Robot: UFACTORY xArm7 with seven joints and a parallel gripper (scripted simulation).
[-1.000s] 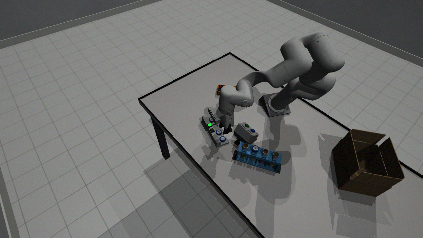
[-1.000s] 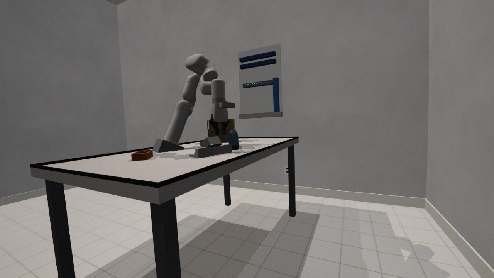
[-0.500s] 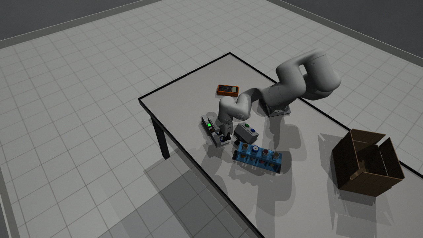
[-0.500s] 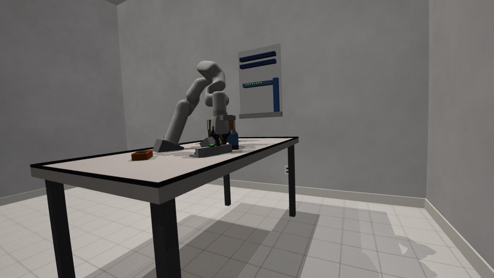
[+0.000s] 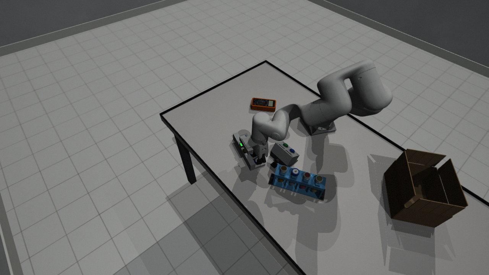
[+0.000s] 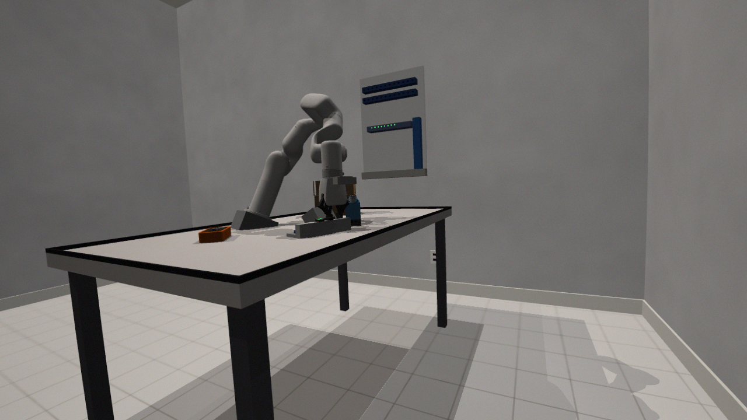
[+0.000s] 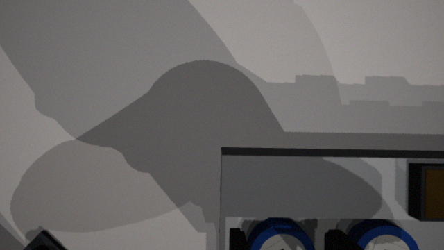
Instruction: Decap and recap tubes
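Right now my hand is 30 mm above the cap 1. The rest, counted from my hand: cap 2: 50 mm to the right, 30 mm below, 10 mm behind; then key housing: 140 mm behind, 40 mm to the left, 10 mm above; then green key: 150 mm behind, 20 mm to the left, 20 mm above.
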